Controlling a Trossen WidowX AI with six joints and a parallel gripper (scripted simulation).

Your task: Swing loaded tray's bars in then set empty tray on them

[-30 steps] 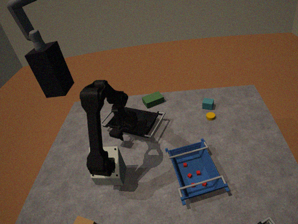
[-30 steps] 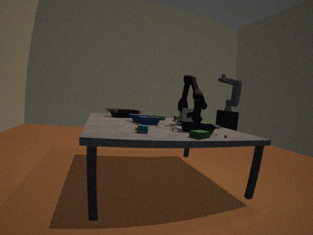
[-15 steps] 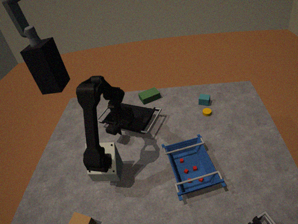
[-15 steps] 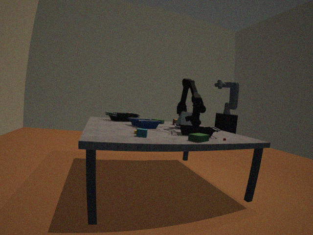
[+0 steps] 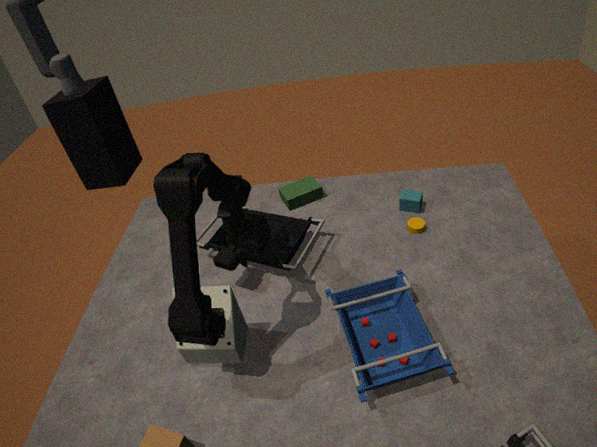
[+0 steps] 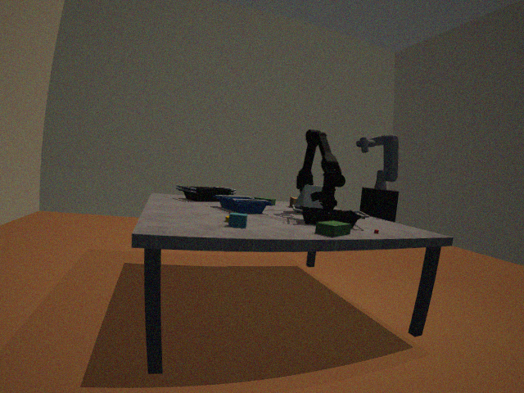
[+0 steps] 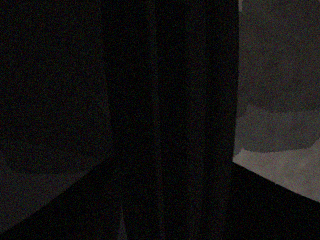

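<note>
My gripper tip is 30 mm short of the tray, 70 mm to the right of it and 30 mm below it. The rest, counted from my gripper tip: yellow disc (470 mm ahead, 110 mm to the left); teal block (460 mm ahead, 210 mm to the left, 10 mm above); box (90 mm behind, 550 mm to the right, 20 mm above).
</note>
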